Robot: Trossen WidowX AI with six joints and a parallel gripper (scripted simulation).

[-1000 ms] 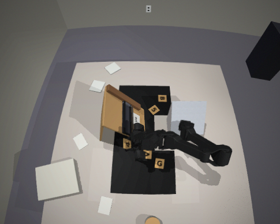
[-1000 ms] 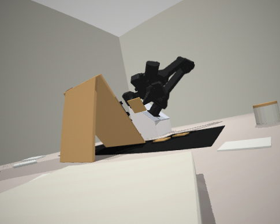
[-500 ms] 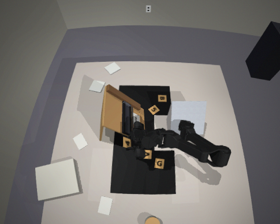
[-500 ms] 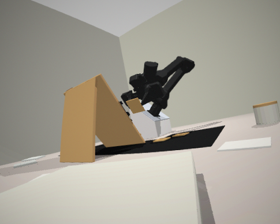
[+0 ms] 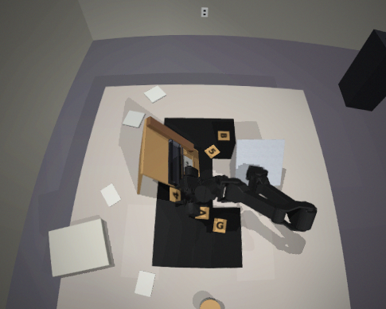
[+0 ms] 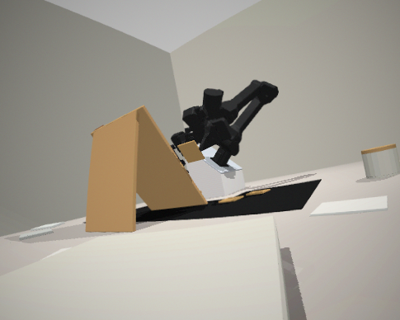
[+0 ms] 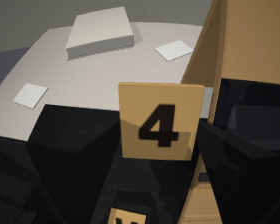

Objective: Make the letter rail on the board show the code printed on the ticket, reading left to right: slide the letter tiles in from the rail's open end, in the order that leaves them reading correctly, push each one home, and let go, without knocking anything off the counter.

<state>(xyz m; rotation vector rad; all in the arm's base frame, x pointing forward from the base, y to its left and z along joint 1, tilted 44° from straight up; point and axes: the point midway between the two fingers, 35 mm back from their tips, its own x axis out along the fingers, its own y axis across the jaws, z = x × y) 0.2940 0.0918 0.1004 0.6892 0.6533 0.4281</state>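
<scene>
The white ticket lies 2 cm behind my gripper tip, 17 cm to the right of it and 8 cm below it. The rest, counted from my gripper tip: black mat: 12 cm behind, 13 cm to the right, 16 cm below; tile marked 4: right at my gripper tip; v tile: 11 cm behind, 2 cm to the left, 15 cm below.
</scene>
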